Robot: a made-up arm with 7 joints.
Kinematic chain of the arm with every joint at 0, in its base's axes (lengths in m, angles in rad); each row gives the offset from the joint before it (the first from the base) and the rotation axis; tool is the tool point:
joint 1: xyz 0 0.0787 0 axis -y
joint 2: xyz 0 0.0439 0 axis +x
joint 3: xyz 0 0 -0.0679 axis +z
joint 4: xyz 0 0 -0.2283 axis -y
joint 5: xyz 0 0 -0.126 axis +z
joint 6: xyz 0 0 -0.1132 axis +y
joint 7: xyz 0 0 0 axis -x
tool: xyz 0 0 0
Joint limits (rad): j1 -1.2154..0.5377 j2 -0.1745..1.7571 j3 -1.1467..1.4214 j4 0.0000..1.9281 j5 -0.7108..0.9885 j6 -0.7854..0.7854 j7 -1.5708..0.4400
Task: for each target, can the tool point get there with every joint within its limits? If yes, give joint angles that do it. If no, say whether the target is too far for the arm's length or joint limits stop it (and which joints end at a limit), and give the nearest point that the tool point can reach.
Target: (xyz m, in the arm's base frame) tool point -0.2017 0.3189 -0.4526
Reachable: yes | joints -0.4984 0.4206 -0.5201 0.1902 0.5657 -0.1844 -0.6857
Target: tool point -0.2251 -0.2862 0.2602
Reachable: no: joint limits stop it (at a limit: joint 1, joint 2, joint 3, joint 4) | nearest point -0.1309 -0.1154 -0.1469 | short by 0.451 m
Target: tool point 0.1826 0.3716 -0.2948
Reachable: yes | joints -0.1368 0.9320 -0.2901 1.3045 0.2711 -0.5696 -0.9711
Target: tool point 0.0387 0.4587 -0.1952
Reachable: yes | joints -0.6626 0.6613 0.8886 1.5168 -0.2420 -0.1316 -0.9756
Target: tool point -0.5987 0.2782 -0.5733
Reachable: no: too far | nearest point -0.3801 0.2214 -0.3639 | short by 0.308 m
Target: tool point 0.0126 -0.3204 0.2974
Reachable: no: joint limits stop it (at a limit: joint 1, joint 2, joint 3, joint 4) | nearest point 0.1682 -0.1154 -0.1021 | short by 0.475 m
